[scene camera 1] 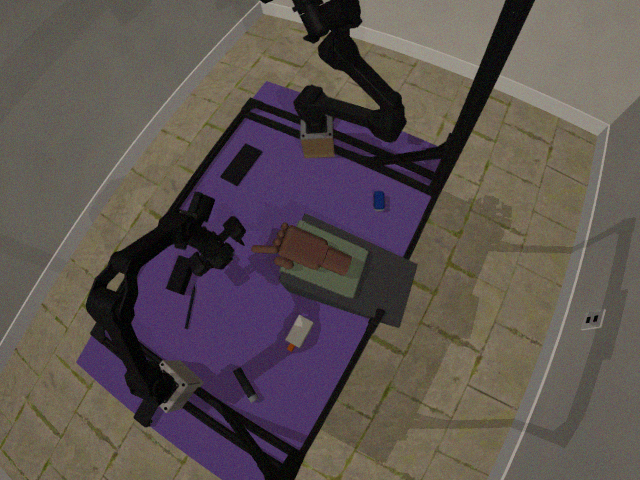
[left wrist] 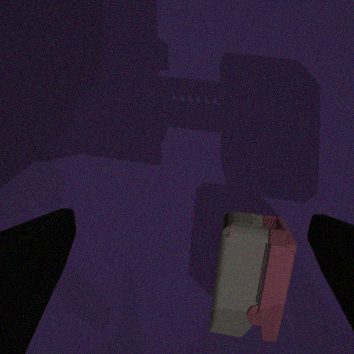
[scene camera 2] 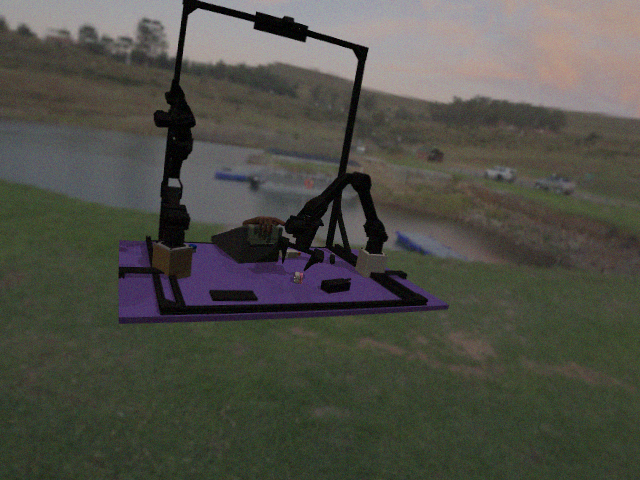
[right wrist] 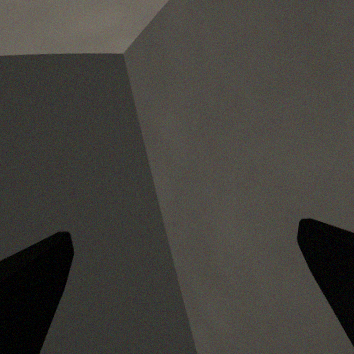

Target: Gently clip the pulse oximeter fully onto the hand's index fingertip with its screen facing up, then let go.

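Where they show: left gripper, fingertip midpoint: (scene camera 1: pixel 233 255) (left wrist: pixel 194 223) (scene camera 2: pixel 293 267); right gripper, fingertip midpoint: (scene camera 2: pixel 177 86) (right wrist: pixel 186 236); left arm's base, origin of the base link: (scene camera 1: pixel 164 386) (scene camera 2: pixel 373 251); right arm's base, origin of the base link: (scene camera 1: pixel 316 124) (scene camera 2: pixel 173 244).
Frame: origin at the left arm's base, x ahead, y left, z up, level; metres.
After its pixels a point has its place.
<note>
The pulse oximeter (scene camera 2: pixel 298 277) @(x 0.389, y 0.164, z -0.079 m) (left wrist: pixel 242 280) @(x 0.383, y 0.134, z -0.074 m), off-white with a red-pink half, lies on its side on the purple mat, both halves side by side in the left wrist view. It is hidden under my left arm in scene camera 1. My left gripper (scene camera 1: pixel 219 250) (scene camera 2: pixel 294 265) @(x 0.396, y 0.101, z -0.059 m) (left wrist: pixel 194 223) @(x 0.396, y 0.101, z -0.059 m) is open above it; the oximeter shows between the fingers, nearer the right-hand one, and is not gripped. The brown hand (scene camera 1: pixel 305 246) @(x 0.513, y -0.101, z 0.083 m) (scene camera 2: pixel 264 222) @(x 0.509, y -0.024, z 0.083 m) rests on a raised support, its index finger (scene camera 1: pixel 264 249) stretched toward my left gripper. My right gripper (right wrist: pixel 186 236) @(x 0.902, y 0.201, z 0.543 m) is open and empty, raised away from the mat, facing walls.
The hand lies on a green pad (scene camera 1: pixel 356 281) @(x 0.529, y -0.241, z -0.005 m) on a dark grey wedge (scene camera 1: pixel 395 284) @(x 0.594, y -0.328, z -0.062 m) (scene camera 2: pixel 235 246) @(x 0.605, y -0.085, z -0.046 m). Around are a black box (scene camera 1: pixel 178 275) @(x 0.245, y 0.209, z -0.071 m) (scene camera 2: pixel 335 285) @(x 0.265, y 0.244, z -0.075 m), a dark stick (scene camera 1: pixel 190 307) @(x 0.192, y 0.123, z -0.097 m), a white box (scene camera 1: pixel 299 330) @(x 0.341, y -0.185, z -0.077 m), a black cylinder (scene camera 1: pixel 245 384) @(x 0.131, y -0.155, z -0.081 m), a blue item (scene camera 1: pixel 378 199) @(x 0.787, y -0.147, z -0.073 m) and a flat black slab (scene camera 1: pixel 241 164) @(x 0.654, y 0.308, z -0.097 m) (scene camera 2: pixel 233 295) @(x 0.658, y 0.321, z -0.097 m).
</note>
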